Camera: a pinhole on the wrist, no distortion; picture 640 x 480 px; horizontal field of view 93.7 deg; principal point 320.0 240.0 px. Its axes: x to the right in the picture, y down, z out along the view. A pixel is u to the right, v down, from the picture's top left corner.
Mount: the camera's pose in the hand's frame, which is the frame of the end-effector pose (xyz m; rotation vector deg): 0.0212 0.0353 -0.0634 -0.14 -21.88 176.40
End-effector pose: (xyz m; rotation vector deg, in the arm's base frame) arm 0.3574 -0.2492 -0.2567 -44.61 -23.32 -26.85
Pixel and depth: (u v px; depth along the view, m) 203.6 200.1 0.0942
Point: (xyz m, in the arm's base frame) 0.4118 -0.2263 -0.2204
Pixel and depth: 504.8 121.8 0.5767
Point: 0.0597 0.3234 -0.1414
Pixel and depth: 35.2 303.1 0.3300
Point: 0.5192 -0.2312 0.1364
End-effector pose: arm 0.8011 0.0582 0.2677 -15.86 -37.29 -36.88
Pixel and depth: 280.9 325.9 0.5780
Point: 0.4673 0.0064 0.6850
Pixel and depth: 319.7 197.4 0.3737
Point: 0.6635 0.1791 0.5211
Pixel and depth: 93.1 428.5 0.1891
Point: 0.7718 -0.0784 0.4439
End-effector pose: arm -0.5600 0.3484 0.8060 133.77 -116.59 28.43
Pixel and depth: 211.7 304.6 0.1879
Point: -0.4747 0.2508 0.7339
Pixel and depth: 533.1 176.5 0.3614
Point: -0.5444 0.5059 0.4524
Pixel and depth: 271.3 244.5 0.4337
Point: -0.3909 0.2013 0.5056
